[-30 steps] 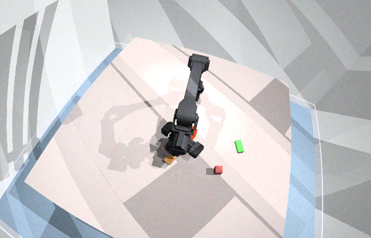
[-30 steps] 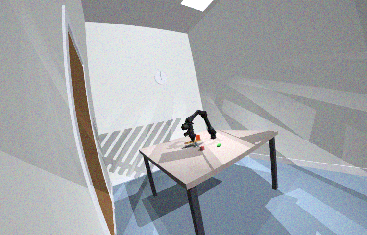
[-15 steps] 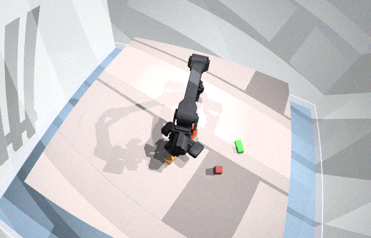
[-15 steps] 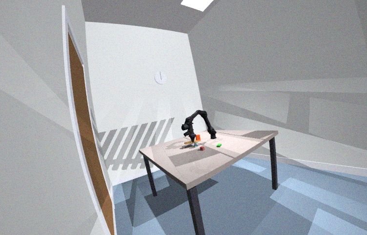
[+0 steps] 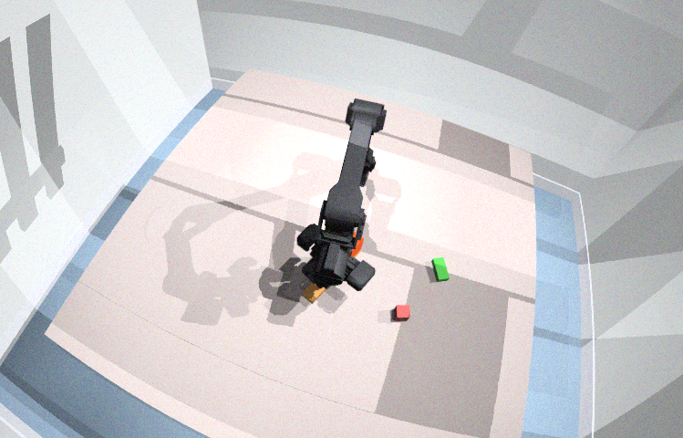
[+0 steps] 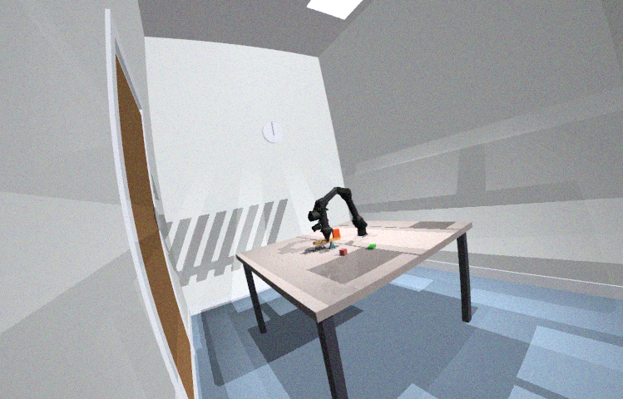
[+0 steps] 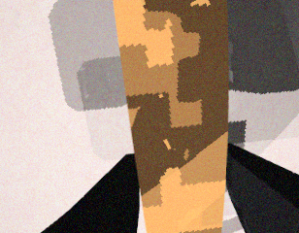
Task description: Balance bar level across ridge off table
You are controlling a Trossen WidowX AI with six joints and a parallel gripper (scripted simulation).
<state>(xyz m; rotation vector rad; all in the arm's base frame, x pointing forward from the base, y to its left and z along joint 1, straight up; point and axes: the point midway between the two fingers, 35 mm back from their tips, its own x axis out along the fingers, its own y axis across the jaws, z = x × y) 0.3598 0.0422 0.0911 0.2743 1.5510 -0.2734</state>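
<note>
Right now the teal ridge is 30 mm behind my gripper tip, 10 mm to the left of it and 30 mm below it. Round my gripper tip: red cube (30 mm ahead, 200 mm to the left, 40 mm below); then green block (130 mm behind, 280 mm to the left, 50 mm below).
</note>
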